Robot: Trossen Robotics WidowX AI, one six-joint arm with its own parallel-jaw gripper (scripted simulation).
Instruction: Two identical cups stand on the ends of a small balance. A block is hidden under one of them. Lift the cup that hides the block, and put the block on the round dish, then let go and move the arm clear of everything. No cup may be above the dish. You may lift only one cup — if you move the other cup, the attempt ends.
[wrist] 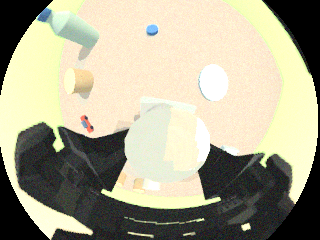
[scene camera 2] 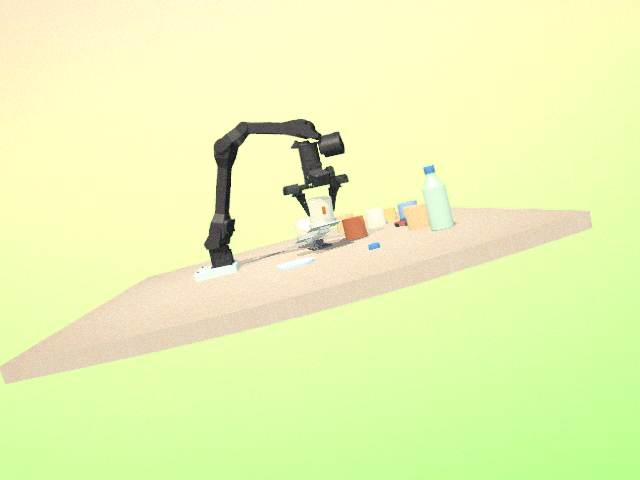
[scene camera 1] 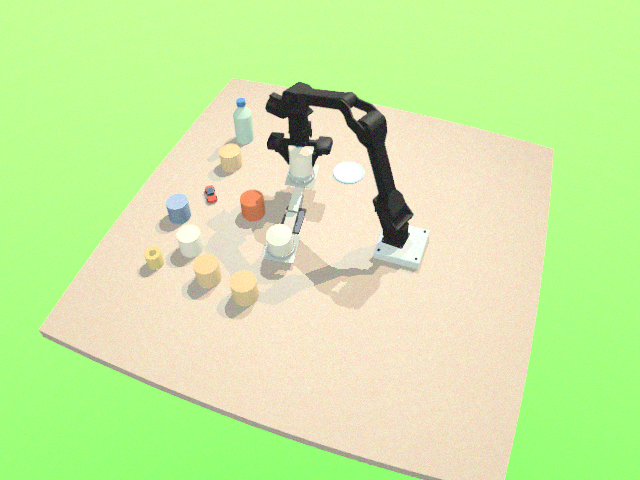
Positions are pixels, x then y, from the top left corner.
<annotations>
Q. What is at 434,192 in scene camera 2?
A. A bottle.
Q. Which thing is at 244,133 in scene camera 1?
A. A bottle.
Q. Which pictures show my gripper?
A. The wrist view, scene camera 2 and scene camera 1: all of them.
</annotations>
